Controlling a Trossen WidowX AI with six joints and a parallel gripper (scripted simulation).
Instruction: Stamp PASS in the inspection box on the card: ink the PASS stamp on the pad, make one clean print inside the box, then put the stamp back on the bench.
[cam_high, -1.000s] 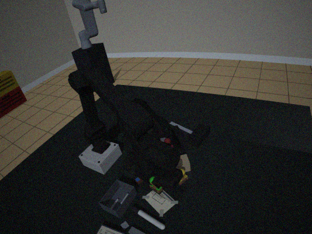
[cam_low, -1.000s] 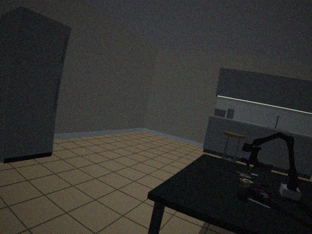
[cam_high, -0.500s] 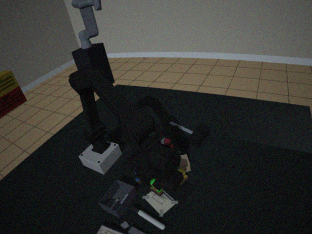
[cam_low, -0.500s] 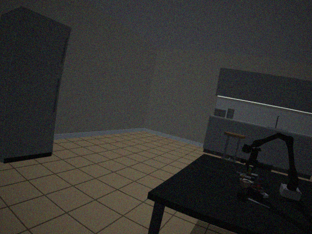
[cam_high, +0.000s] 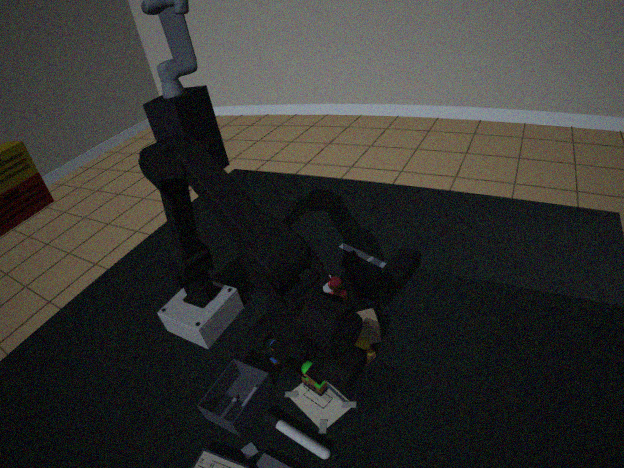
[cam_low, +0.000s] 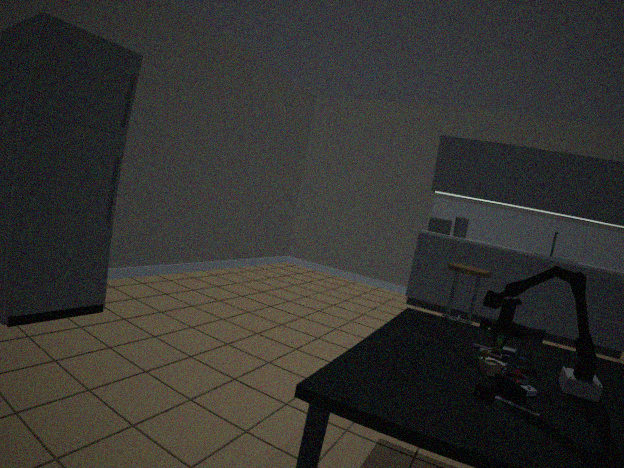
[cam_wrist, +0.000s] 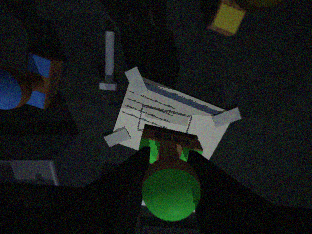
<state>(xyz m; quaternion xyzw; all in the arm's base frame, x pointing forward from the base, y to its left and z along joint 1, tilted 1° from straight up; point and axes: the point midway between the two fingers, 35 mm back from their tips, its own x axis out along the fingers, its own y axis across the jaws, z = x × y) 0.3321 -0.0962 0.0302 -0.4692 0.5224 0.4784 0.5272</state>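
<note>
My gripper tip is 6 cm above the white card. Round my gripper tip: green-knobbed PASS stamp: right at my gripper tip; then white cylinder: 2 cm behind, 8 cm to the right, 5 cm below; then yellow stamp: 5 cm ahead, 10 cm to the left, 4 cm below.
</note>
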